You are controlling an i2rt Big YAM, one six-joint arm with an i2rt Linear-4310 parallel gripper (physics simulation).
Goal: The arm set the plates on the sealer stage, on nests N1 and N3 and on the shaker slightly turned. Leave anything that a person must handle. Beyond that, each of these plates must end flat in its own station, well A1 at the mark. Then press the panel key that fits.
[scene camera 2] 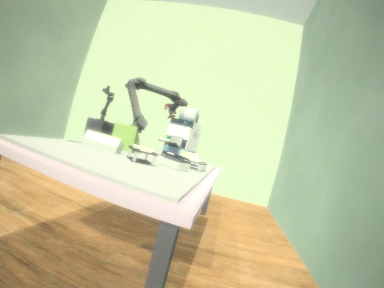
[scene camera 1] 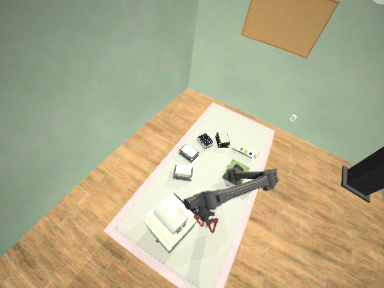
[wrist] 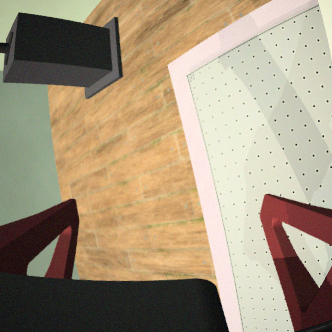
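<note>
My gripper point(scene camera 1: 206, 223) point(scene camera 2: 168, 111) point(wrist: 172, 208) is open and empty, held high beside the white sealer point(scene camera 1: 171, 221) point(scene camera 2: 183, 134). A white-topped plate point(scene camera 1: 183, 171) sits on a dark-edged holder up the table from the sealer, and a second white-topped plate point(scene camera 1: 189, 152) sits beyond it. A dark plate with small wells point(scene camera 1: 205, 139) and a pale-topped plate on a black holder point(scene camera 1: 223, 138) stand farther up. The key panel point(scene camera 1: 245, 152) shows green, yellow and blue keys. Nest labels, A1 marks and small turns or tilts are too small to tell, as is the sealer stage.
The arm's green base plate point(scene camera 1: 242, 164) point(scene camera 2: 126, 135) is near one long edge of the table. A white box-like housing point(scene camera 2: 103, 141) stands beside it in the second scene view. The table's pink edge point(wrist: 197, 150) crosses the wrist view. A black block point(wrist: 62, 45) stands off the table.
</note>
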